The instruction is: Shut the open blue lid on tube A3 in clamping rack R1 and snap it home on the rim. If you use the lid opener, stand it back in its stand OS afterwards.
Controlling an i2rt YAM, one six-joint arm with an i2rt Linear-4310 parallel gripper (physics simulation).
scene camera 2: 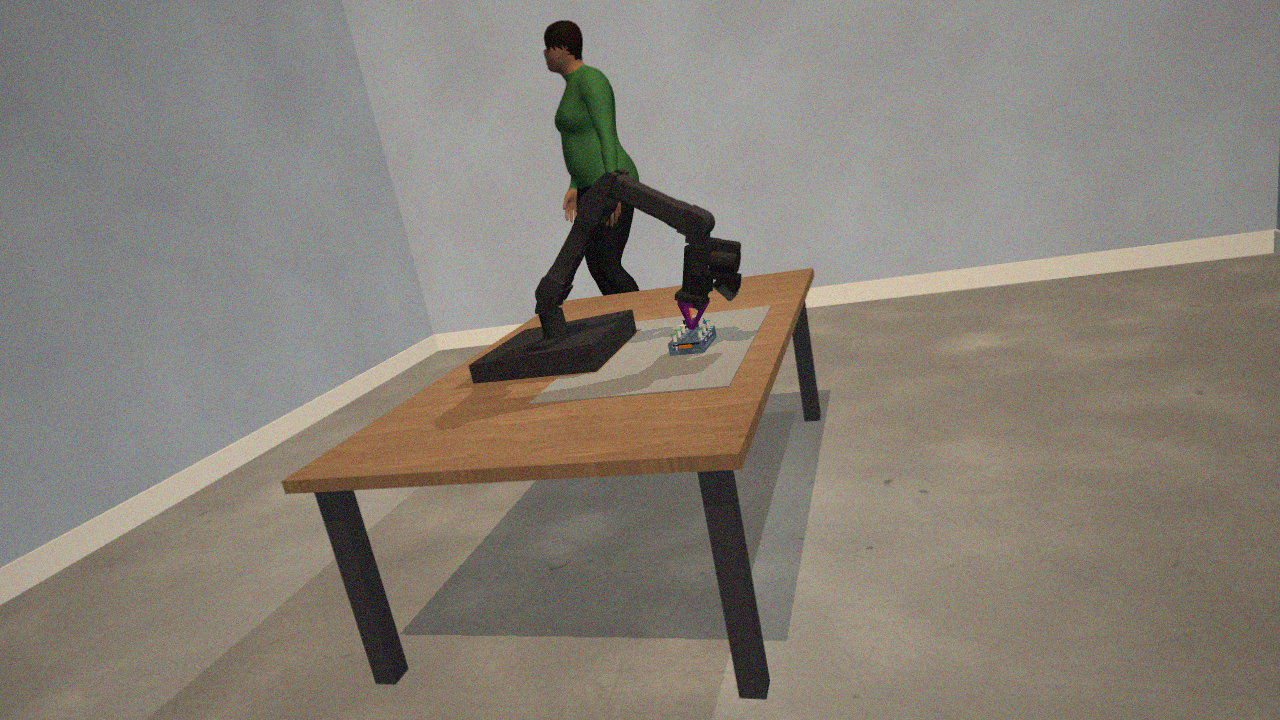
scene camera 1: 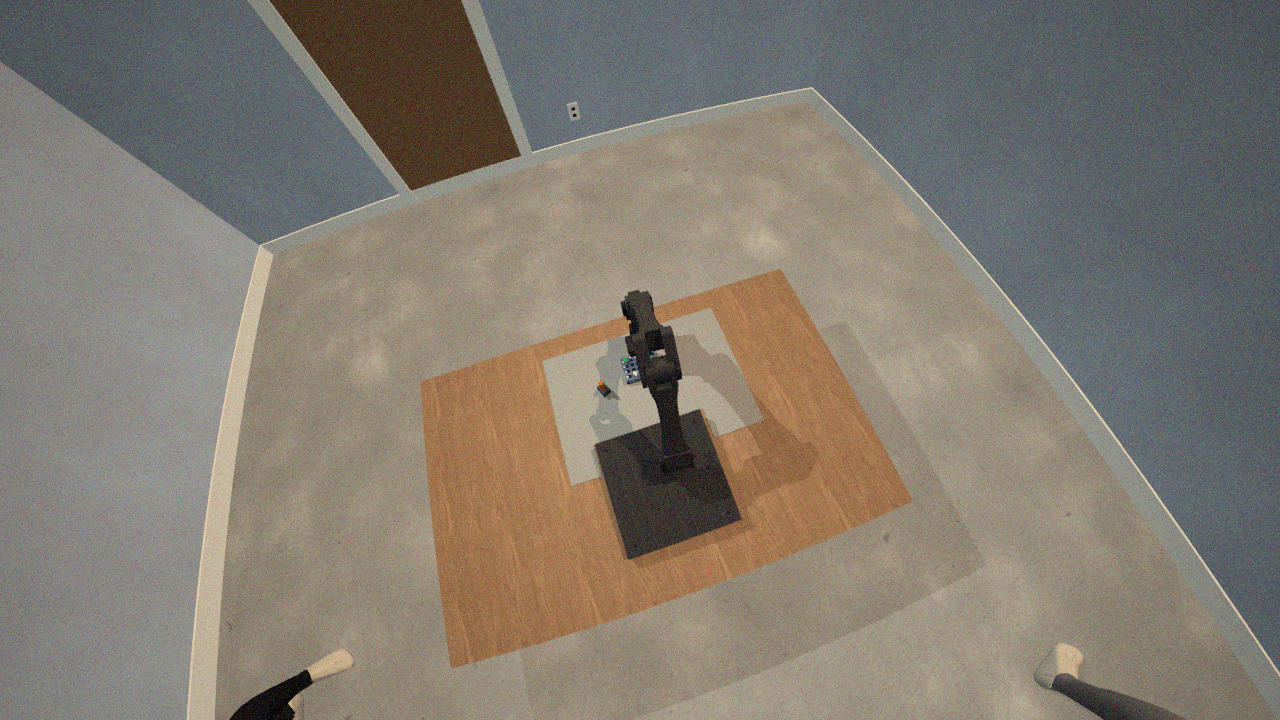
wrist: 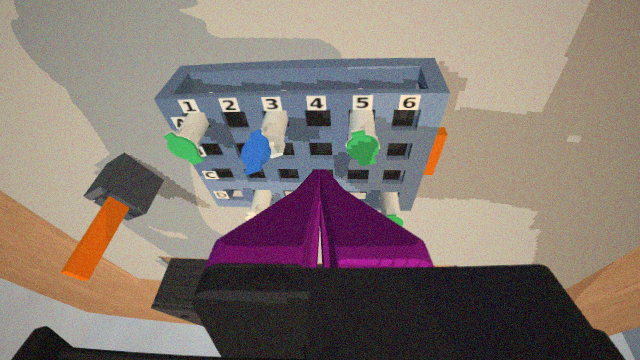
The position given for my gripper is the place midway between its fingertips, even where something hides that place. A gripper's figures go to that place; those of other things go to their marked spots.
My gripper point(scene camera 2: 691, 329) is 1.92 m from the lens. A grey mat point(scene camera 2: 643, 366): 1.85 m from the lens.
